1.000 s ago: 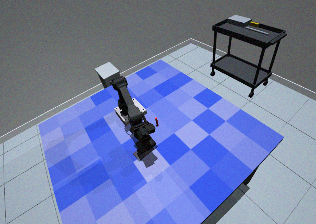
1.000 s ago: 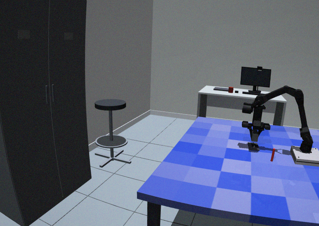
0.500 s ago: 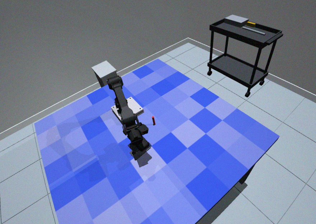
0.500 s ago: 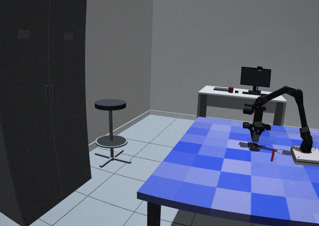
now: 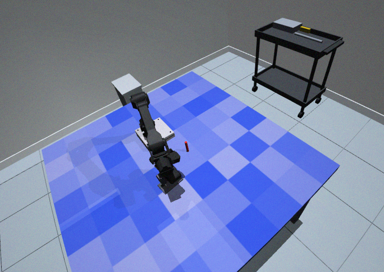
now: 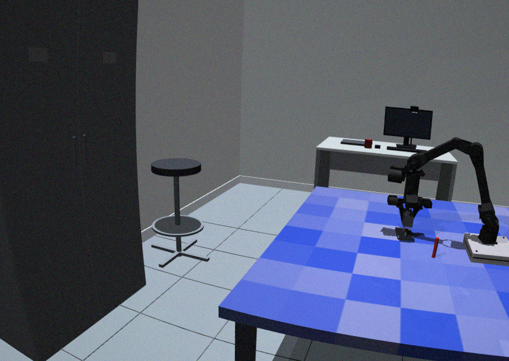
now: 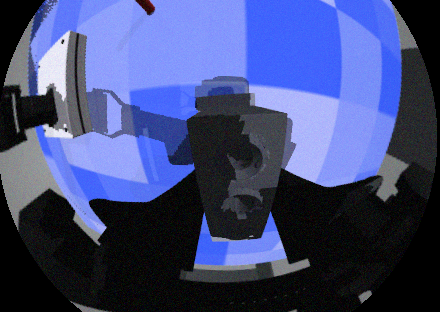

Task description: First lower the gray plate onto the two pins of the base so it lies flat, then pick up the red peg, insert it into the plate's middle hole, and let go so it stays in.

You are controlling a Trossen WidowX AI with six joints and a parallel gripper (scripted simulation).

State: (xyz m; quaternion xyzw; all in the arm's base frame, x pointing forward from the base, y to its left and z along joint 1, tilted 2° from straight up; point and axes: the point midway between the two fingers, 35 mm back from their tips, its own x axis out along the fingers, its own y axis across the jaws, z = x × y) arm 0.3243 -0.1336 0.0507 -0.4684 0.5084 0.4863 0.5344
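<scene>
Right now the gray base is 5 cm below my gripper tip. Round my gripper tip: red peg: 21 cm to the left, 7 cm behind, 2 cm below; then gray plate: 3 cm above.
</scene>
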